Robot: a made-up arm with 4 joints.
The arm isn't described. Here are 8 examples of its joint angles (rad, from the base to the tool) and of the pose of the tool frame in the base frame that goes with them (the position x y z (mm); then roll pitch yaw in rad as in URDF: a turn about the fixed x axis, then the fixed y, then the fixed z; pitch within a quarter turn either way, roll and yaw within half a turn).
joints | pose
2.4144 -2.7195 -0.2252 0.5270 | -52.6 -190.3 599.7 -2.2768 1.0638 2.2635
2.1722 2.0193 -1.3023 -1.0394 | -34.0 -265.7 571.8 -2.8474 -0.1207 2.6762
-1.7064 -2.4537 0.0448 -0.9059 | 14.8 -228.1 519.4 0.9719 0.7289 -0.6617
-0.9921 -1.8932 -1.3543 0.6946 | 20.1 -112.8 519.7 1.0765 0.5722 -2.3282
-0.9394 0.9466 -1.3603 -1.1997 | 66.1 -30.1 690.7 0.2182 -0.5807 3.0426
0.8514 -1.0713 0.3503 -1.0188 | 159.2 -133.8 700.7 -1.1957 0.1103 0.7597
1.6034 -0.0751 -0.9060 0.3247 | 207.9 -222.0 627.9 -0.0229 -0.1038 0.7410
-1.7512 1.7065 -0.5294 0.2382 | 101.5 -184.2 765.9 -1.4616 -0.2841 -1.5558
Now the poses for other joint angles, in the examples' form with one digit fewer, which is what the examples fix.
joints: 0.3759 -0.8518 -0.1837 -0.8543
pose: 197 -201 673 -0.262 -0.348 0.861
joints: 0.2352 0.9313 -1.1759 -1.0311
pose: 92 -26 522 1.232 -0.168 2.382
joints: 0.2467 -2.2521 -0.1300 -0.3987
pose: 0 -231 676 -0.504 -1.197 -0.275
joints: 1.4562 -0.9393 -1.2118 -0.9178
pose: 211 -225 635 -0.175 0.365 0.435
